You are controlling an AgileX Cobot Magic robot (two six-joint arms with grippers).
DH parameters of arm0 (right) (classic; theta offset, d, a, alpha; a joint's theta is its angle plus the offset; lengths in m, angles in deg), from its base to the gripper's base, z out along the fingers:
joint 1: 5.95 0.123 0 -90
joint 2: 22.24 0 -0.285 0
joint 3: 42.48 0 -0.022 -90
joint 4: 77.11 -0.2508 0 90
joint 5: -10.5 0 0.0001 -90
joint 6: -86.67 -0.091 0 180
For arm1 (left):
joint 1: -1.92 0.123 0 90
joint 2: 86.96 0 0.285 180
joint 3: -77.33 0 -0.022 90
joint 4: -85.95 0.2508 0 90
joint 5: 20.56 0 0.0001 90
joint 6: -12.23 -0.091 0 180
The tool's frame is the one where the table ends.
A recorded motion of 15 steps. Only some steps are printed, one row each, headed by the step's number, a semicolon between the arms.
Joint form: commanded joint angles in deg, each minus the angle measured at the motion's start. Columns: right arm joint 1, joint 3, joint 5, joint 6, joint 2, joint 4; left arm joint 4, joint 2, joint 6, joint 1, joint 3, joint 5.
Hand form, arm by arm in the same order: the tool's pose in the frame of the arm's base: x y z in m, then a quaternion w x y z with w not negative. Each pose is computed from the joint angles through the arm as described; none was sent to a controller.
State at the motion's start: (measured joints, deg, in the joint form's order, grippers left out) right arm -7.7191 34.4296 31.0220 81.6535 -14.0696 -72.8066; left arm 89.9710 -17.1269 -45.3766 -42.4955 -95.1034 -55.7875
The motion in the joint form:
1: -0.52 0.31 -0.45 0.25 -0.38 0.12; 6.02 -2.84 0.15 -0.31 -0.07 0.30
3: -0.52 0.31 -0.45 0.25 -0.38 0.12; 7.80 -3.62 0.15 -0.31 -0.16 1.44
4: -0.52 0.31 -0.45 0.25 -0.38 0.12; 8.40 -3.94 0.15 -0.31 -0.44 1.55
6: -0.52 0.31 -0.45 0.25 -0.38 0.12; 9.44 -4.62 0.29 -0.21 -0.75 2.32
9: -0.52 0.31 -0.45 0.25 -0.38 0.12; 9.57 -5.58 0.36 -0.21 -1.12 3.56
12: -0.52 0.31 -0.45 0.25 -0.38 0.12; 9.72 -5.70 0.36 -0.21 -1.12 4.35
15: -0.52 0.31 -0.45 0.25 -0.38 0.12; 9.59 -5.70 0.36 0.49 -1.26 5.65
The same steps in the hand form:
1: 0.0533 -0.0045 0.1817 0.60830 0.02813 0.79297 -0.01941; 0.2741 -0.2587 0.1949 0.20352 0.79475 0.56509 0.08733
3: 0.0533 -0.0045 0.1817 0.60830 0.02813 0.79297 -0.01941; 0.2772 -0.2599 0.1911 0.20587 0.80032 0.55455 0.09787
4: 0.0533 -0.0045 0.1817 0.60830 0.02813 0.79297 -0.01941; 0.2786 -0.2607 0.1905 0.20593 0.80212 0.55125 0.10157
6: 0.0533 -0.0045 0.1817 0.60830 0.02813 0.79297 -0.01941; 0.2817 -0.2618 0.1880 0.20848 0.80406 0.54633 0.10751
9: 0.0533 -0.0045 0.1817 0.60830 0.02813 0.79297 -0.01941; 0.2844 -0.2649 0.1841 0.21403 0.80399 0.54429 0.10746
12: 0.0533 -0.0045 0.1817 0.60830 0.02813 0.79297 -0.01941; 0.2852 -0.2659 0.1838 0.21958 0.80384 0.54212 0.10831
15: 0.0533 -0.0045 0.1817 0.60830 0.02813 0.79297 -0.01941; 0.2897 -0.2643 0.1854 0.23118 0.79834 0.54520 0.10942

